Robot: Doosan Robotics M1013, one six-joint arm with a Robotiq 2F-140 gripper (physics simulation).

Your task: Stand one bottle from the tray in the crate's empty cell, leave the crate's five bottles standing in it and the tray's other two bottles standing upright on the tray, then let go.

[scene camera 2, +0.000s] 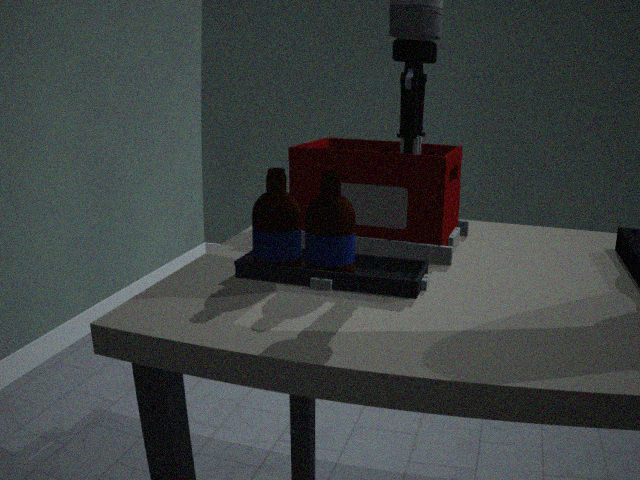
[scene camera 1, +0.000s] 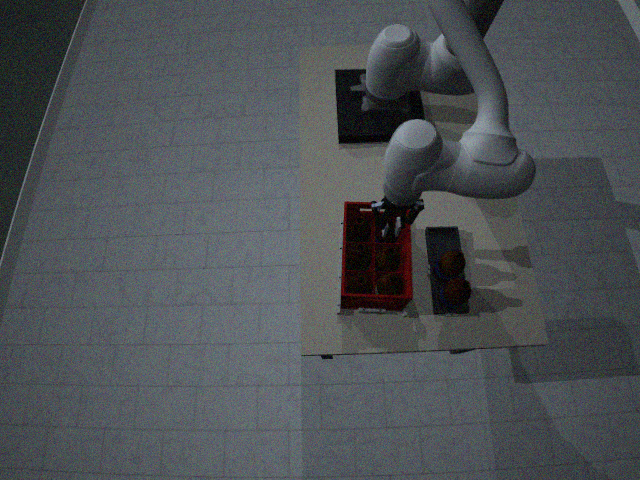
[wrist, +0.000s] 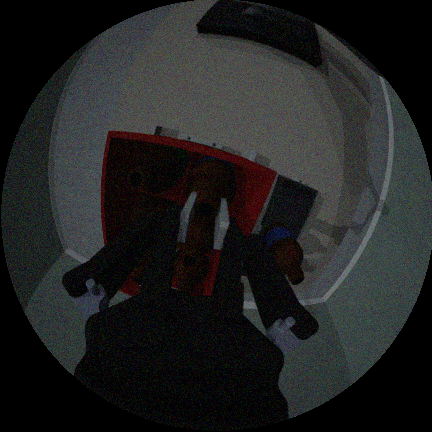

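Where they show: gripper, between the fingertips: [scene camera 1: 389,232] [wrist: 206,205]; arm's base, origin of its link: [scene camera 1: 384,94].
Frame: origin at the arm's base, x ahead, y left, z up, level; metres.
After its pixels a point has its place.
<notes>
My gripper [scene camera 1: 391,233] @[x 0.594, y -0.031, z 0.091 m] [scene camera 2: 410,150] [wrist: 206,205] @[x 0.594, y -0.031, z 0.091 m] is shut on the neck of a brown bottle [wrist: 212,180] @[x 0.560, y -0.032, z 0.092 m], its fingertips at the level of the crate's rim. The bottle is down in the corner cell of the red crate [scene camera 1: 376,301] @[x 0.793, y -0.077, z 0.079 m] [scene camera 2: 369,167] @[x 0.652, y 0.017, z 0.110 m] [wrist: 260,192] @[x 0.550, y 0.016, z 0.135 m] nearest the robot's base, on the tray side. Its base is hidden by the crate walls. Other brown bottles stand in the crate's other cells, dim in the scene camera 1 view. Two brown bottles with blue labels, one [scene camera 1: 452,262] @[x 0.687, y 0.139, z 0.091 m] [scene camera 2: 330,227] @[x 0.665, y 0.186, z 0.047 m] and another [scene camera 1: 456,292] @[x 0.771, y 0.143, z 0.084 m] [scene camera 2: 276,222] @[x 0.745, y 0.191, z 0.048 m], stand upright on the dark tray [scene camera 1: 442,236] @[x 0.559, y 0.157, z -0.034 m] [scene camera 2: 387,266] @[x 0.597, y 0.109, z -0.027 m] [wrist: 292,202] @[x 0.584, y 0.161, z -0.034 m].
The crate and tray stand side by side on the beige table [scene camera 1: 323,180] @[x 0.344, y -0.229, z -0.038 m] [scene camera 2: 516,268] @[x 0.395, y 0.016, z -0.039 m] [wrist: 240,95] @[x 0.392, y -0.022, z -0.039 m], with low grey strips along their edges. A black plate [scene camera 1: 354,131] @[x 0.171, y -0.118, z 0.004 m] [wrist: 260,35] @[x 0.186, y -0.023, z -0.006 m] under the arm's base lies farther back. Bottle shadows fall beside the tray.
</notes>
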